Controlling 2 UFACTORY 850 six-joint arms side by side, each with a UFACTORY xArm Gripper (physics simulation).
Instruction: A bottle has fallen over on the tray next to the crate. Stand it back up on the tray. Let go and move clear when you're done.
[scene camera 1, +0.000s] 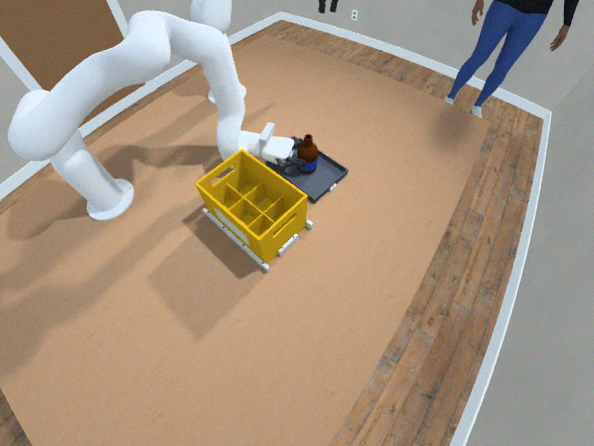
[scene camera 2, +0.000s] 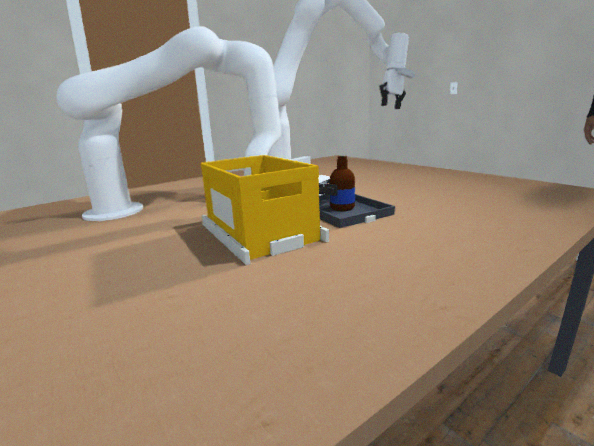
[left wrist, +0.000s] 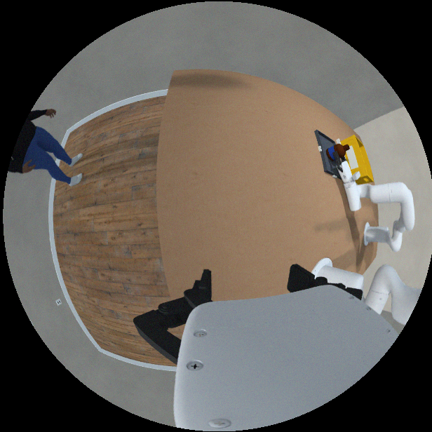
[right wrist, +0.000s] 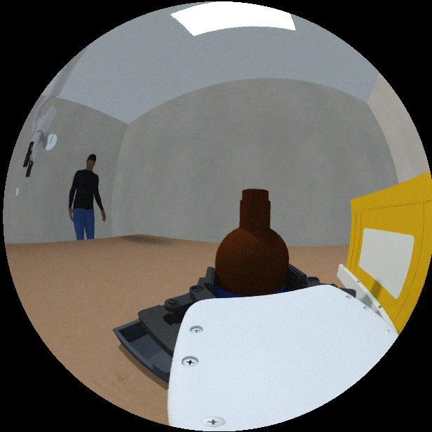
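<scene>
The brown bottle (scene camera 1: 307, 150) (scene camera 2: 342, 179) (left wrist: 339, 150) (right wrist: 252, 257) with a blue label stands upright over the dark tray (scene camera 1: 327, 176) (scene camera 2: 350, 220) (right wrist: 150, 350). Its base is at the tray floor; whether it fully rests there is hard to tell. My right gripper (scene camera 1: 304, 153) (scene camera 2: 335, 189) is shut on the bottle from the side, a finger on each side, low on its body; the wrist housing hides part of the label in the right wrist view. My left gripper (scene camera 2: 391, 106) (left wrist: 252, 280) is open and empty, high up and far from the bottle.
The yellow crate (scene camera 1: 285, 237) (scene camera 2: 280, 215) (left wrist: 367, 170) (right wrist: 387, 220) with dividers stands beside the tray, close to my right wrist. White blocks (scene camera 1: 287, 245) (scene camera 2: 287, 244) line the crate's base. A person (scene camera 1: 505, 45) (right wrist: 85, 195) stands beyond the table.
</scene>
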